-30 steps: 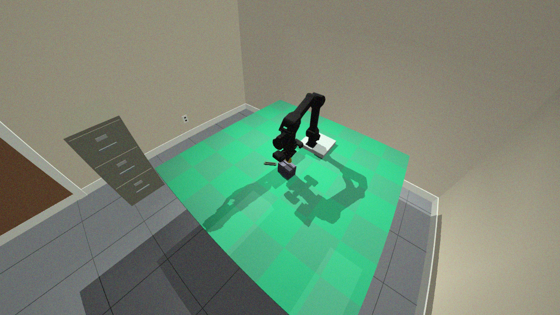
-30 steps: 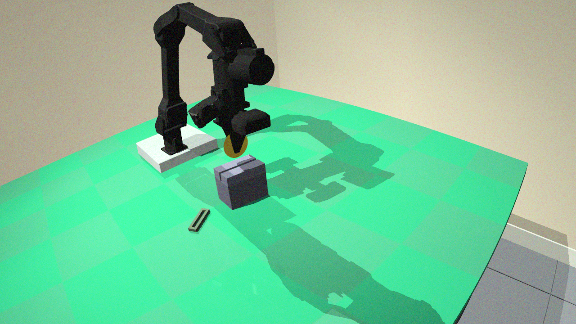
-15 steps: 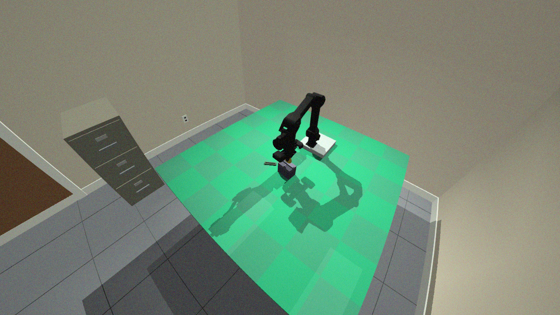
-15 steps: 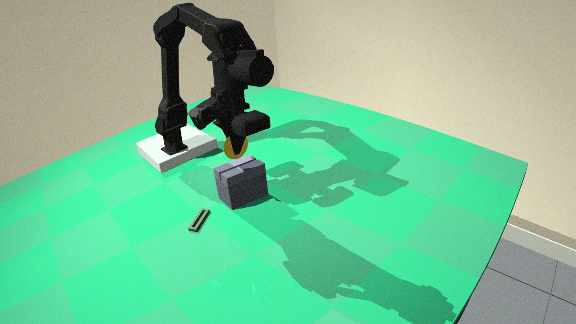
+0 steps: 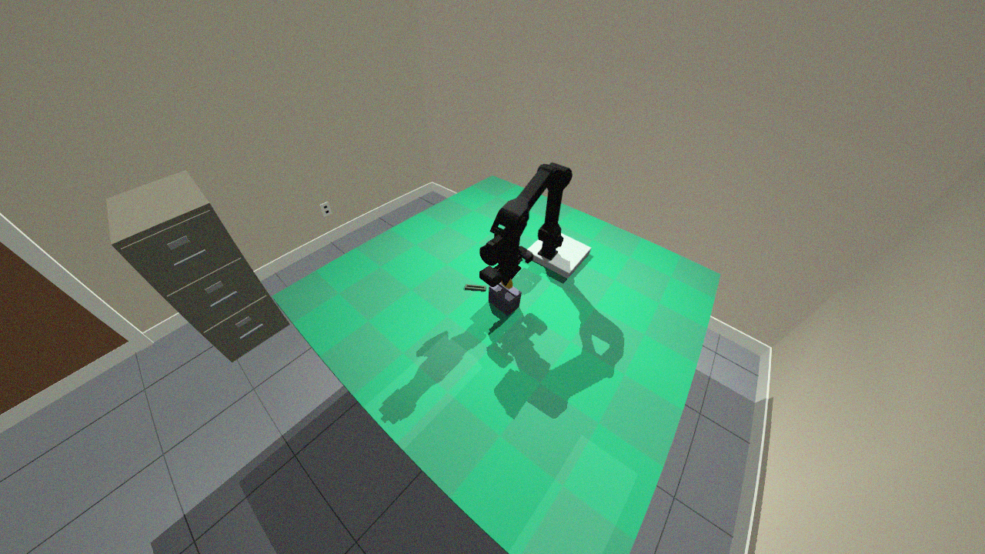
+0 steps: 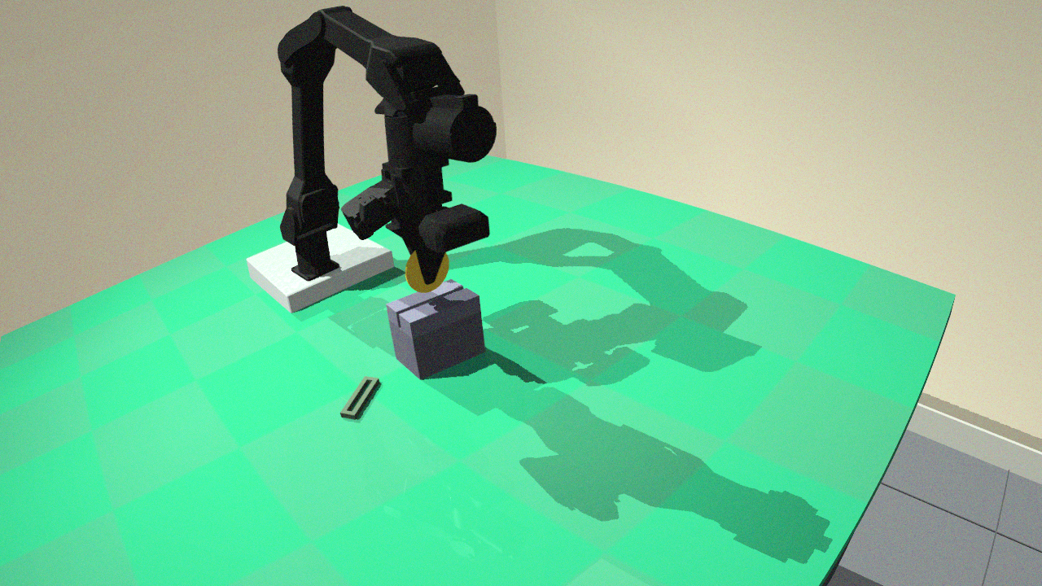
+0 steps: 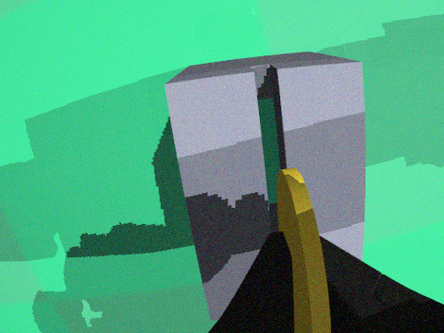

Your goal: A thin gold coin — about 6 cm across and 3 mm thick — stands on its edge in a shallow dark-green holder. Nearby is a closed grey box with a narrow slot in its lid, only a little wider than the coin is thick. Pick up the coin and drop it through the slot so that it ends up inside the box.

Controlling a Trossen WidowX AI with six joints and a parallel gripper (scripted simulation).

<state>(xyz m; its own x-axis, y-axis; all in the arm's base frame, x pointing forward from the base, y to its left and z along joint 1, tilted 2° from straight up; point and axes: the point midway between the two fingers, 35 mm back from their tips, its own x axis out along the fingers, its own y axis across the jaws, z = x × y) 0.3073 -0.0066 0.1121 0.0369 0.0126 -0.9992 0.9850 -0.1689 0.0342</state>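
The coin is 2 cm above my gripper tip.
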